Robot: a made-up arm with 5 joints. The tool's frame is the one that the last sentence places.
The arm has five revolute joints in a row. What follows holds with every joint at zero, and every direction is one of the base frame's. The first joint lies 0.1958 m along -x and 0.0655 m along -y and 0.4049 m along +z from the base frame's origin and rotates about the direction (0.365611, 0.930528, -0.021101), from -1.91 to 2.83 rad. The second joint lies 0.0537 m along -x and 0.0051 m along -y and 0.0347 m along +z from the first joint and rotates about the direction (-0.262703, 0.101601, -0.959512), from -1.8 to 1 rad. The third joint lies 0.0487 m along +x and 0.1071 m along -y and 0.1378 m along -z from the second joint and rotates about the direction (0.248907, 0.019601, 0.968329), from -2.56 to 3.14 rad. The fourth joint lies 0.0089 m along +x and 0.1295 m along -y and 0.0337 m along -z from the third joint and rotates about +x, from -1.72 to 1.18 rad. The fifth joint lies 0.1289 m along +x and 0.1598 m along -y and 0.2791 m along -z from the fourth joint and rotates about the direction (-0.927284, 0.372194, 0.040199), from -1.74 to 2.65 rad. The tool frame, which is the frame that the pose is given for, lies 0.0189 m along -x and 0.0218 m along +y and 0.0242 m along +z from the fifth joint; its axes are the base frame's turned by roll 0.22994, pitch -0.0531 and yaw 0.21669 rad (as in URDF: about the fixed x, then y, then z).
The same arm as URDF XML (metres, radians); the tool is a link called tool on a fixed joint. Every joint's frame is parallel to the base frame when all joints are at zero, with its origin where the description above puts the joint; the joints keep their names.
<robot name="arm">
<link name="base"/>
<link name="link1"/>
<link name="link2"/>
<link name="link3"/>
<link name="link4"/>
<link name="link5"/>
<link name="tool"/>
<joint name="joint 1" type="revolute"><parent link="base"/><child link="link1"/><origin xyz="-0.1958 -0.0655 0.4049" rpy="0.0000 0.0000 0.0000"/><axis xyz="0.365611 0.930528 -0.021101"/><limit lower="-1.9100" upper="2.8300"/></joint>
<joint name="joint 2" type="revolute"><parent link="link1"/><child link="link2"/><origin xyz="-0.0537 -0.0051 0.0347" rpy="0.0000 0.0000 0.0000"/><axis xyz="-0.262703 0.101601 -0.959512"/><limit lower="-1.8000" upper="1.0000"/></joint>
<joint name="joint 3" type="revolute"><parent link="link2"/><child link="link3"/><origin xyz="0.0487 -0.1071 -0.1378" rpy="0.0000 0.0000 0.0000"/><axis xyz="0.248907 0.019601 0.968329"/><limit lower="-2.5600" upper="3.1400"/></joint>
<joint name="joint 4" type="revolute"><parent link="link3"/><child link="link4"/><origin xyz="0.0089 -0.1295 -0.0337" rpy="0.0000 0.0000 0.0000"/><axis xyz="1 0 0"/><limit lower="-1.7200" upper="1.1800"/></joint>
<joint name="joint 5" type="revolute"><parent link="link4"/><child link="link5"/><origin xyz="0.1289 -0.1598 -0.2791" rpy="0.0000 0.0000 0.0000"/><axis xyz="-0.927284 0.372194 0.040199"/><limit lower="-1.7400" upper="2.6500"/></joint>
<joint name="tool_joint" type="fixed"><parent link="link5"/><child link="tool"/><origin xyz="-0.0189 0.0218 0.0242" rpy="0.2299 -0.0531 0.2167"/></joint>
</robot>

